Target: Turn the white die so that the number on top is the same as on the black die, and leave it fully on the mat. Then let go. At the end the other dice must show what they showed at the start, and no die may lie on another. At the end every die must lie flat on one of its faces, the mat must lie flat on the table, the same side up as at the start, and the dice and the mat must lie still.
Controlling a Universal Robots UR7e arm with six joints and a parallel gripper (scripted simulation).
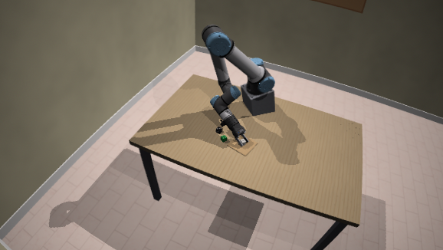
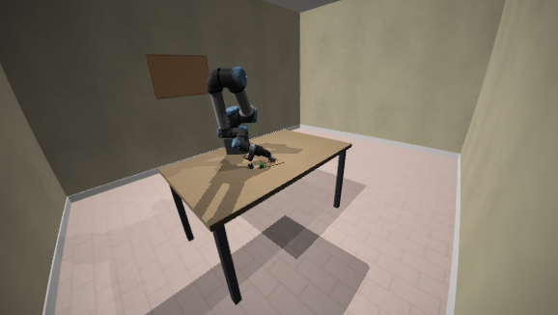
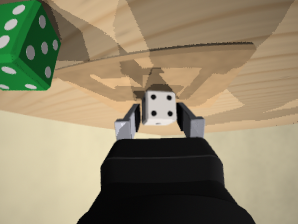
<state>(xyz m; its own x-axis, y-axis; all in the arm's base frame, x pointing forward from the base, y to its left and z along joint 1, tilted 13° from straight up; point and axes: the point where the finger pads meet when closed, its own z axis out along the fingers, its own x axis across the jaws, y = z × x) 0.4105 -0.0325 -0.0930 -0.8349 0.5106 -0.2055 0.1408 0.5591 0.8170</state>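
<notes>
Now: the white die 1 cm below my hand. The rest, counted from my hand: tan mat: 2 cm below; green die: 1 cm behind, 13 cm to the right, 1 cm below; black die: 7 cm behind, 17 cm to the right, 1 cm below.
</notes>
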